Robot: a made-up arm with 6 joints.
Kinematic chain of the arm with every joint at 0, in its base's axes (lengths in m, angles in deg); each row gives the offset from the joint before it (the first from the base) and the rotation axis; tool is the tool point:
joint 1: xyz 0 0 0.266 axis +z
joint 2: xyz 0 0 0 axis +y
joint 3: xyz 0 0 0.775 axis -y
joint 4: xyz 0 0 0 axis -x
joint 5: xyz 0.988 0 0 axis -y
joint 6: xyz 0 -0.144 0 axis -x
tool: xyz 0 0 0
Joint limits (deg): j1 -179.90..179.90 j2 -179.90..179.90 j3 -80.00..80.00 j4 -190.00..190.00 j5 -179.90..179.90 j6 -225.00..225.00
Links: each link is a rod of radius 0.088 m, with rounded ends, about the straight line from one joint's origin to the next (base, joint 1, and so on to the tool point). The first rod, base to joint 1, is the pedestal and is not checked.
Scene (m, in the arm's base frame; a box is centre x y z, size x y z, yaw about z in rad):
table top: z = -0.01
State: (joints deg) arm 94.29 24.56 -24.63 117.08 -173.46 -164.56
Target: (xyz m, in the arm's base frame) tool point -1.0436 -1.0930 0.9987
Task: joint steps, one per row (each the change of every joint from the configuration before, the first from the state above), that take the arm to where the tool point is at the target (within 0.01 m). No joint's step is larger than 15 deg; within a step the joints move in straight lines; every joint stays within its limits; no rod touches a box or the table.
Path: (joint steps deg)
1: -5.69 -13.74 8.70 -0.05 0.00 0.00
2: -5.69 -13.74 8.70 -0.04 0.00 0.00
3: -5.69 -13.74 8.69 -0.05 0.00 0.00
4: -5.69 -13.74 8.70 -0.04 0.00 0.00
5: -5.68 -13.74 8.70 -0.05 0.00 0.00
6: -5.69 -13.74 8.70 -0.05 0.00 0.00
7: -5.69 -13.74 8.70 -0.04 0.00 0.00
8: -5.69 -13.74 8.69 -0.05 0.00 0.00

